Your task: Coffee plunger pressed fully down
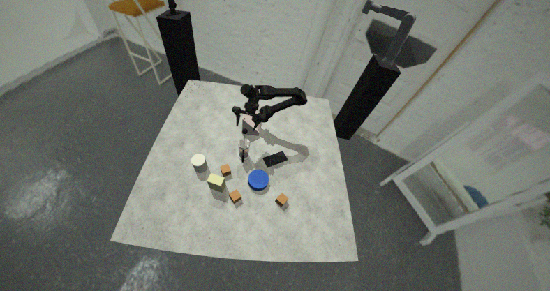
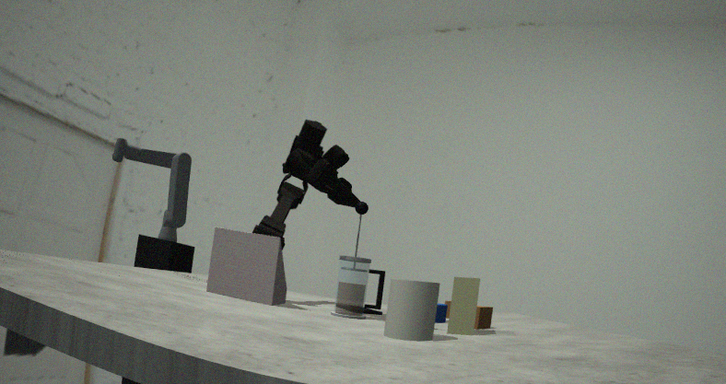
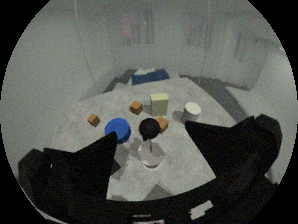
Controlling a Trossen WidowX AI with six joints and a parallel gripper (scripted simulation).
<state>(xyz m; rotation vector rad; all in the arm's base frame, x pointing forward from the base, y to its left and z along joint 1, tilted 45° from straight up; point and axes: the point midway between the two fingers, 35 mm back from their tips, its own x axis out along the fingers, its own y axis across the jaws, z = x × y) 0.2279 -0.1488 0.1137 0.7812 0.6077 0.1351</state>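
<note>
Now: the coffee press 30 mm ahead of my gripper tip and 140 mm below it. From my gripper tip the other things lie so: black plate 210 mm to the left, 260 mm below; then blue disc 180 mm ahead, 120 mm to the left, 240 mm below.
</note>
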